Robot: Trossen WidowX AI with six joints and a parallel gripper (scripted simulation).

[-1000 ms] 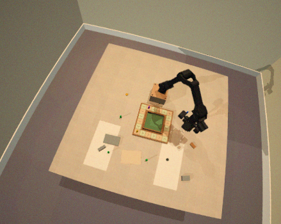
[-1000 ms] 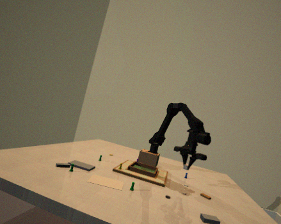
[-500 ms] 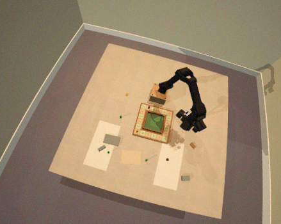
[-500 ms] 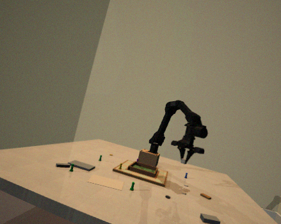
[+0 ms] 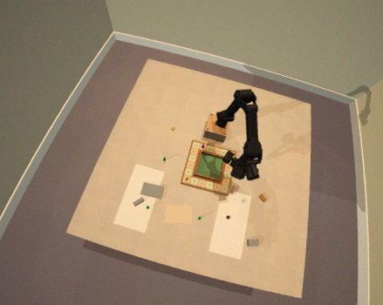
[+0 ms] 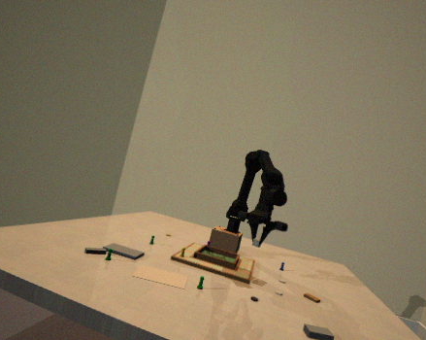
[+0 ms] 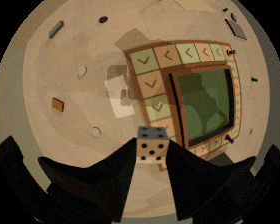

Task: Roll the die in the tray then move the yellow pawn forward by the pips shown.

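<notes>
Now: the yellow pawn 220 mm to the right of my gripper tip, 140 mm ahead of it and 90 mm below it. Also, from my gripper tip: white die right at my gripper tip; green tray 140 mm to the right, 110 mm below, 10 mm ahead; blue pawn 210 mm behind, 100 mm below, 90 mm to the left.
</notes>
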